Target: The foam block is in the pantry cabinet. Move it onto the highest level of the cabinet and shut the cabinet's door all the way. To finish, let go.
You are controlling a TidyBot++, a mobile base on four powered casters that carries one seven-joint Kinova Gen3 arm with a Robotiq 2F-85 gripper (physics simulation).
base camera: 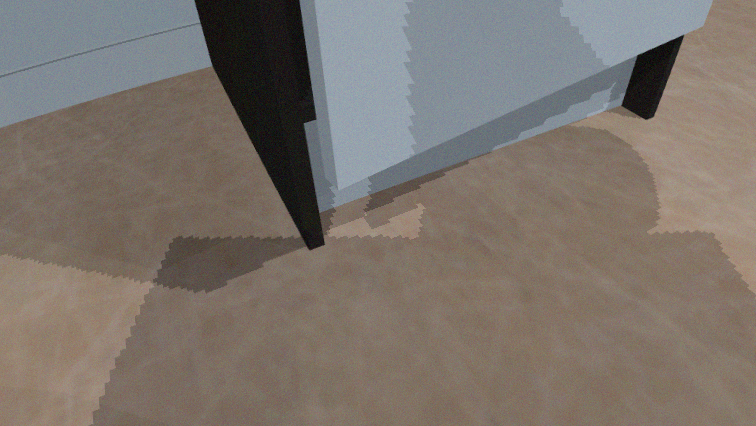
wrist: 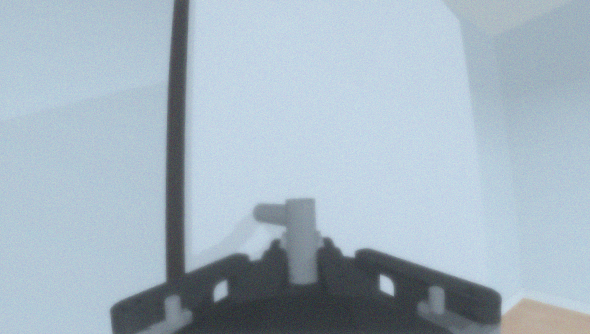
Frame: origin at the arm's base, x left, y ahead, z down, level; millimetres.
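Where they show: gripper, fingertip midpoint: (wrist: 301, 244).
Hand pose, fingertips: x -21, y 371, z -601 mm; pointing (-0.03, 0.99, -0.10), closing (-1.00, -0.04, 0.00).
Observation:
After its pixels a point has its place.
My gripper (wrist: 301, 244) {x -21, y 371, z -601 mm} is shut on the upright grey bar handle (wrist: 302, 212) {x -20, y 322, z -628 mm} of the cabinet door, near the bottom middle of the wrist view. The pale blue-grey door (base camera: 476, 58) {x -56, y 411, z 184 mm} (wrist: 325, 110) {x -47, y 404, z -708 mm} stands slightly ajar, its left edge out from the cabinet's dark side panel (base camera: 259, 105) {x 142, y 503, z 267 mm} (wrist: 176, 150) {x 93, y 422, z -680 mm}. The door hides the cabinet's inside and its levels. The foam block does not show in either view.
A pale unit with a thin seam (base camera: 95, 47) {x 534, y 826, z 307 mm} stands left of the cabinet. The cabinet's dark right leg (base camera: 653, 79) {x -374, y 690, z 333 mm} rests on the brown floor (base camera: 423, 328) {x -20, y 325, z 396 mm}. Pale walls (wrist: 555, 175) {x -2172, y 1966, z -663 mm} meet in a corner at the right of the wrist view.

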